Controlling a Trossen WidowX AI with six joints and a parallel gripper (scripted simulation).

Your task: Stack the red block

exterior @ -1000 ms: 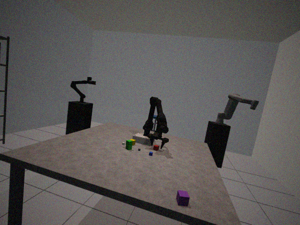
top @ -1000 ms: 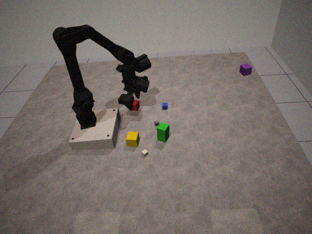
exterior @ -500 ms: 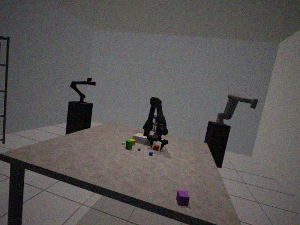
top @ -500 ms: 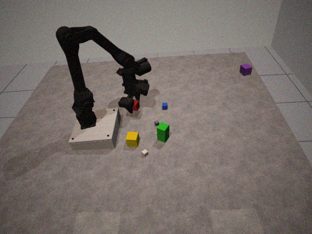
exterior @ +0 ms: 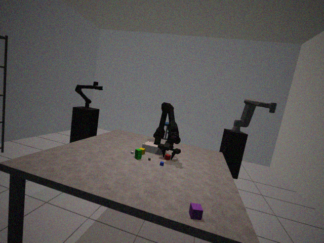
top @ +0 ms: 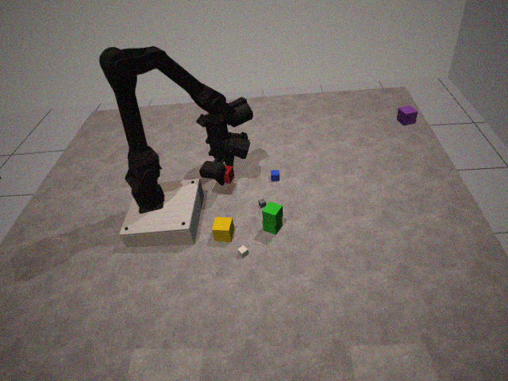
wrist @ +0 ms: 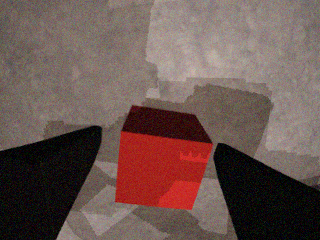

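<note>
Now: the small grey block 80 mm ahead of my gripper tip and 140 mm to the right of it. From my gripper tip the other things lie so: small blue block (140 mm ahead, 40 mm to the right); yellow block (30 mm behind, 220 mm to the right, 10 mm above); red block (10 mm above).
</note>
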